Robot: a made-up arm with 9 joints.
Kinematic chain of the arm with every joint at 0, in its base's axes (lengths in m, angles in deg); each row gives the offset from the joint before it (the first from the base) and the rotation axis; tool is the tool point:
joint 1: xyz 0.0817 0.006 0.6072 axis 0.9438 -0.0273 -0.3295
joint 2: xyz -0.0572 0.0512 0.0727 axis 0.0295 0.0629 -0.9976
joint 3: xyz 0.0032 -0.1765 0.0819 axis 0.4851 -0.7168 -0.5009
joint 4: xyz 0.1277 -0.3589 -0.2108 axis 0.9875 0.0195 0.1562
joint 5: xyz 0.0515 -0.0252 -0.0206 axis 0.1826 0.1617 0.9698
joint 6: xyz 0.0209 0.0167 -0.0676 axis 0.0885 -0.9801 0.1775
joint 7: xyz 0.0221 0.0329 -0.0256 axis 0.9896 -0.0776 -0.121
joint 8: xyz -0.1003 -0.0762 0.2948 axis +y
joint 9: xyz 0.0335 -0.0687 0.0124 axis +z
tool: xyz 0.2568 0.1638 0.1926
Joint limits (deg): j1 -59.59..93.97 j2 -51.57..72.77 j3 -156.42..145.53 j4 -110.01..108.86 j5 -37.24..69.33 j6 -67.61..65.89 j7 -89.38..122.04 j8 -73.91..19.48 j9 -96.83..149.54
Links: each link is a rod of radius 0.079 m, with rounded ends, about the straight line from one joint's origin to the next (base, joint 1, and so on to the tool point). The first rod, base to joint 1, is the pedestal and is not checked.
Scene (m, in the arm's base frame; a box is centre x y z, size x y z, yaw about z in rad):
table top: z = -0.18
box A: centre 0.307 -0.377 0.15 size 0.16 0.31 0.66 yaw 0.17
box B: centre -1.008 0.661 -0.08 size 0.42 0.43 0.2 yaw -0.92
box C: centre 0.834 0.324 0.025 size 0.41 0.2 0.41 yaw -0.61
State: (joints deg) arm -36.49 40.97 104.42 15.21 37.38 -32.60 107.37 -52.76 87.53
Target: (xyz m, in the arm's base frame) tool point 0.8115 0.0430 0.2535
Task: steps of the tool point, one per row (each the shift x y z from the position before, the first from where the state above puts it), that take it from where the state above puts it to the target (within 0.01 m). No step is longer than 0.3 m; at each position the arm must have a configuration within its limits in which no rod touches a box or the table.
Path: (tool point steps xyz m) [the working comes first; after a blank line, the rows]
Joints at the target: -29.75 -33.94 126.74 34.13 33.55 -4.39 122.04 -32.30 95.86
Straight joint move there: touches box A.

1: 0.2301 -0.0535 0.0387
2: 0.2422 0.0227 0.0361
3: 0.2275 0.0988 0.0222
4: 0.1369 0.1789 -0.1222
5: 0.0816 0.2257 -0.1017
6: 0.0201 0.2548 -0.0613

